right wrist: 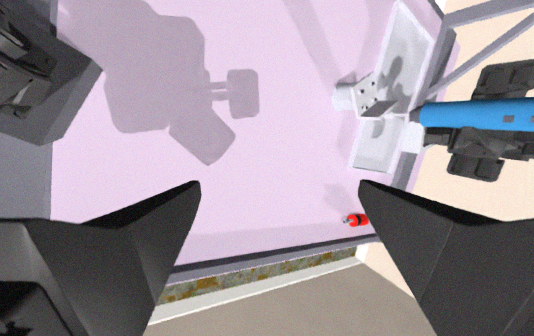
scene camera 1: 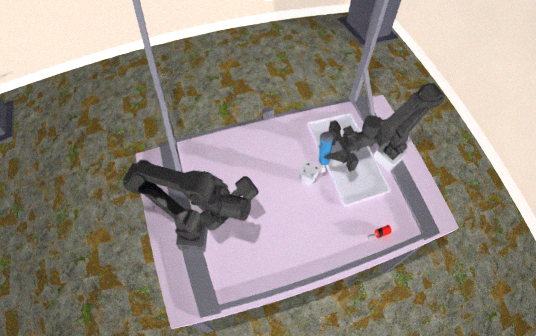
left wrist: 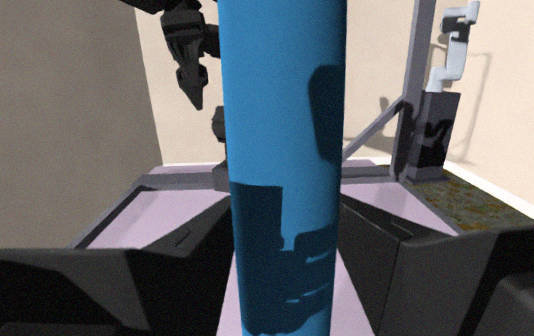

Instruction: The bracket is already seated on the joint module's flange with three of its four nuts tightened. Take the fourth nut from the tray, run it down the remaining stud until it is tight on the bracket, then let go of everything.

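Seen in the pictures: left gripper, fingertip midpoint: (right wrist: 472,111) (scene camera 1: 321,151) (left wrist: 281,202); right gripper, fingertip midpoint: (right wrist: 279,187) (left wrist: 198,99); left arm's base at its link origin: (right wrist: 429,134) (scene camera 1: 391,151); right arm's base at its link origin: (scene camera 1: 191,232).
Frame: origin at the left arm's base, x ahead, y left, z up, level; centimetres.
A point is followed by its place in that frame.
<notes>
The joint module (scene camera 1: 307,180) {y -14.8, x 36.9, z -2.3 cm} (right wrist: 342,98) {y -16.4, x 37.4, z -2.7 cm} is a white cylinder on the table, left of the tray (scene camera 1: 367,184) {y 2.1, x 17.6, z -5.2 cm} (right wrist: 377,156) {y 2.9, x 18.9, z -5.2 cm} in scene camera 1. The white bracket (scene camera 1: 311,169) {y -16.3, x 33.9, z 1.0 cm} (right wrist: 366,94) {y -16.6, x 34.6, z 1.1 cm} sits on it; several dark dots show on its plate, too small to tell studs from nuts. The fourth nut cannot be made out. My left gripper (scene camera 1: 330,146) (left wrist: 281,202) {y -13.5, x 35.3, z 18.1 cm} is shut on a blue cylindrical tool (scene camera 1: 325,150) {y -11.7, x 35.8, z 21.6 cm} (left wrist: 285,125) {y -12.2, x 32.5, z 22.4 cm} (right wrist: 470,114) {y -13.2, x 35.9, z 18.2 cm}, held upright beside the bracket, over the tray's left edge. My right gripper (right wrist: 279,187) {y -15.1, x 69.6, z 19.9 cm} is open and empty, above the left part of the table in scene camera 1.
A red tool with a black band (scene camera 1: 383,231) {y 20.7, x 29.8, z -2.4 cm} (right wrist: 358,220) {y 19.1, x 30.9, z -2.5 cm} lies near the table's front edge, right of centre in scene camera 1. Grey frame posts (scene camera 1: 155,75) {y -64.0, x 66.7, z 37.7 cm} (scene camera 1: 371,42) {y -31.2, x -11.0, z 33.5 cm} rise at the table's back. A dark pedestal (scene camera 1: 372,20) (left wrist: 434,140) stands on the floor behind the table.
</notes>
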